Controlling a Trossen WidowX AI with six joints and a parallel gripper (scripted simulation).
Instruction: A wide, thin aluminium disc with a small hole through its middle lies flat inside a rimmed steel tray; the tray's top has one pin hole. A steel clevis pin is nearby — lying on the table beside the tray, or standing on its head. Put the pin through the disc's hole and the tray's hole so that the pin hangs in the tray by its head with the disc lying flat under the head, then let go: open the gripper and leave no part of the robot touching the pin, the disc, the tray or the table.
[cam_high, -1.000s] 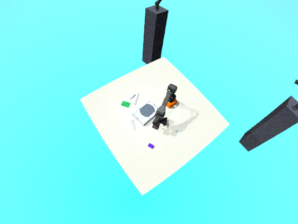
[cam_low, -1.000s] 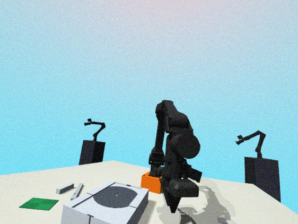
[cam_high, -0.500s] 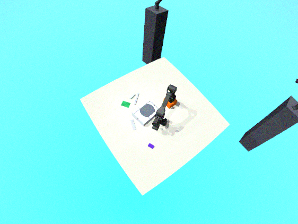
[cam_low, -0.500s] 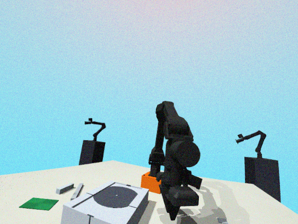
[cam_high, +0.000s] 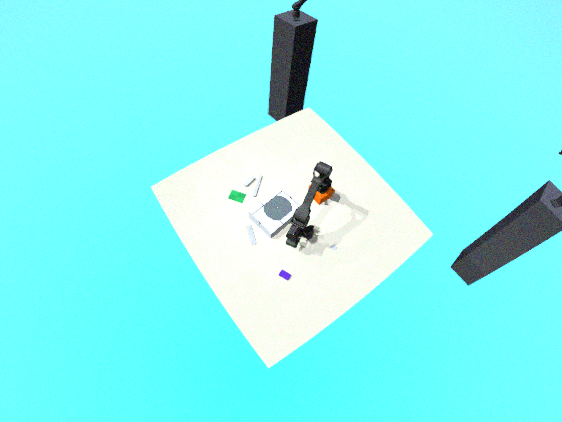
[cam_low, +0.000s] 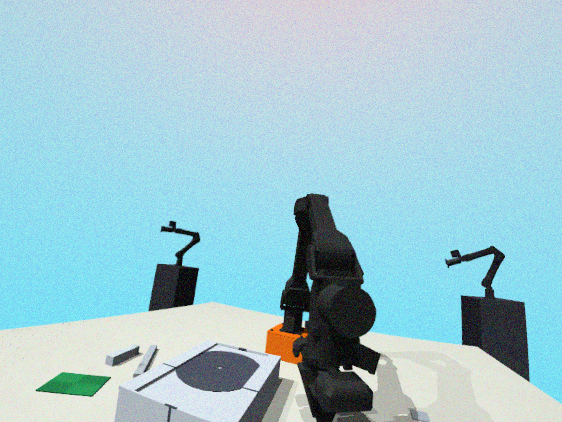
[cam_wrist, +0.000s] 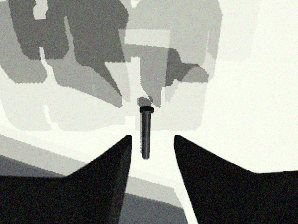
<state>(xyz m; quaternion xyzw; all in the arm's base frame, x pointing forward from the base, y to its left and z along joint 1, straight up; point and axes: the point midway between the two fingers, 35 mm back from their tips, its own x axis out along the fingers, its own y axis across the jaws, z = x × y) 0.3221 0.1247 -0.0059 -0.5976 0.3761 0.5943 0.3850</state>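
My gripper tip is now 10 mm to the left of the dark clevis pin and 30 mm above it. Round my gripper tip: purple patch 180 mm ahead, 120 mm to the left, 20 mm below; then steel tray 20 mm behind, 190 mm to the right, 10 mm above; then dark aluminium disc 40 mm behind, 200 mm to the right, 20 mm above.
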